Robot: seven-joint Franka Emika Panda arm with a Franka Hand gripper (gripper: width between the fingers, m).
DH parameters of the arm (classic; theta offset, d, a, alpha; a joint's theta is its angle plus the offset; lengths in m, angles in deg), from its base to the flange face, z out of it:
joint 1: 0 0.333 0 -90
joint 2: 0 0 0 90
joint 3: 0 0.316 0.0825 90
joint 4: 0 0 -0.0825 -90
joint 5: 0 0.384 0 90
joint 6: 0 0 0.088 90
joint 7: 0 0.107 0 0
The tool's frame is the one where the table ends.
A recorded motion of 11 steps. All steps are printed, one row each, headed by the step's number.
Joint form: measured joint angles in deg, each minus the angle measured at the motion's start. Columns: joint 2, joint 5, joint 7, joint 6, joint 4, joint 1, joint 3.
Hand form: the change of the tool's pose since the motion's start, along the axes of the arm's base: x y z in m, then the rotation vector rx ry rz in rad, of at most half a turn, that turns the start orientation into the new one. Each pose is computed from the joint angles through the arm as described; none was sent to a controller.
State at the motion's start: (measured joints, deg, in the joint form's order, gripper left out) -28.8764 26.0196 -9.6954 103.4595 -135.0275 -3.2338 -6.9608
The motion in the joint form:
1: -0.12 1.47 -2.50 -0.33 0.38 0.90 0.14
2: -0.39 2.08 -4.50 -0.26 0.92 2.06 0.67
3: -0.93 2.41 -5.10 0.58 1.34 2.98 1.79
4: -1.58 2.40 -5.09 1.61 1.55 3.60 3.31
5: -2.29 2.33 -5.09 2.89 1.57 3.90 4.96
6: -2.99 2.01 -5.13 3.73 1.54 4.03 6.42
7: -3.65 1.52 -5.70 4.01 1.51 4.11 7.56
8: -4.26 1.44 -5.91 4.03 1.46 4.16 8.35
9: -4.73 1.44 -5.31 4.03 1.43 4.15 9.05
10: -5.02 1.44 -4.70 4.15 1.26 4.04 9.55
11: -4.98 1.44 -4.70 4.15 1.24 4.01 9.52
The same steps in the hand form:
1: 0.0010 0.0092 0.0047 0.0212 -0.0284 0.0512
2: 0.0023 0.0216 0.0116 0.0232 -0.0614 0.1061
3: 0.0031 0.0360 0.0202 0.0138 -0.0952 0.1397
4: 0.0027 0.0510 0.0278 -0.0038 -0.1241 0.1653
5: 0.0016 0.0647 0.0344 -0.0241 -0.1546 0.1858
6: -0.0006 0.0760 0.0397 -0.0451 -0.1780 0.2059
7: -0.0037 0.0848 0.0437 -0.0651 -0.1965 0.2338
8: -0.0068 0.0912 0.0471 -0.0741 -0.2078 0.2501
9: -0.0094 0.0966 0.0497 -0.0796 -0.2104 0.2512
10: -0.0109 0.0997 0.0501 -0.0837 -0.2093 0.2465
11: -0.0107 0.0992 0.0497 -0.0834 -0.2082 0.2455

